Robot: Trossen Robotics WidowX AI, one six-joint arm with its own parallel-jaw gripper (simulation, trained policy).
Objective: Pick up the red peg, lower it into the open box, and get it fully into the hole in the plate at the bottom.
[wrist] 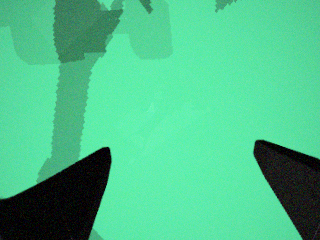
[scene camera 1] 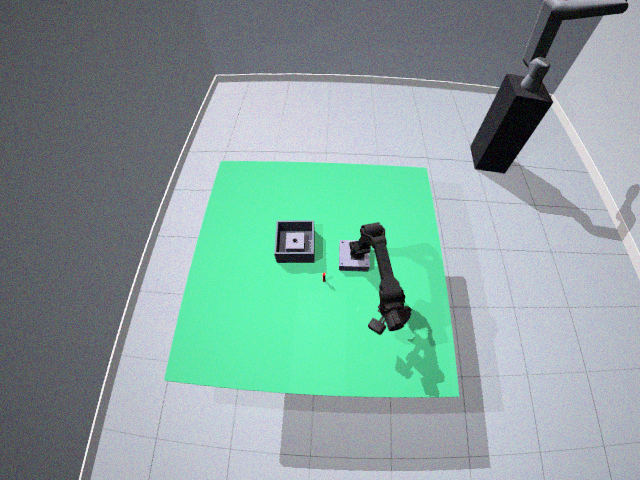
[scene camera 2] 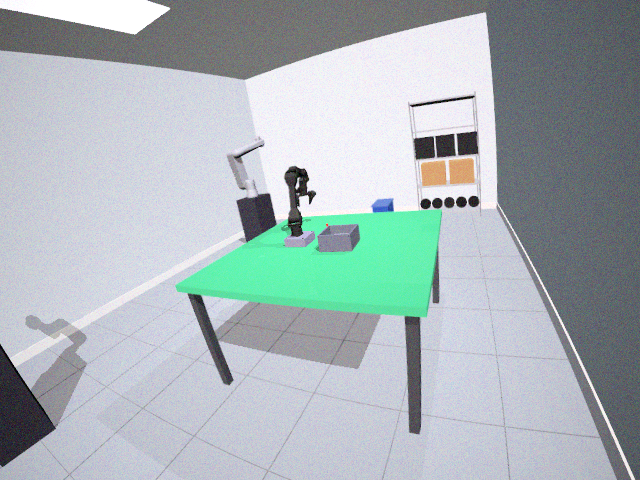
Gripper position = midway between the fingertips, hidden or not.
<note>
In view: the gripper [wrist: 182,150] and a box [scene camera 1: 283,227].
The box is seen too in scene camera 2 [scene camera 2: 331,239]. The wrist view misses the box: it is out of frame.
</note>
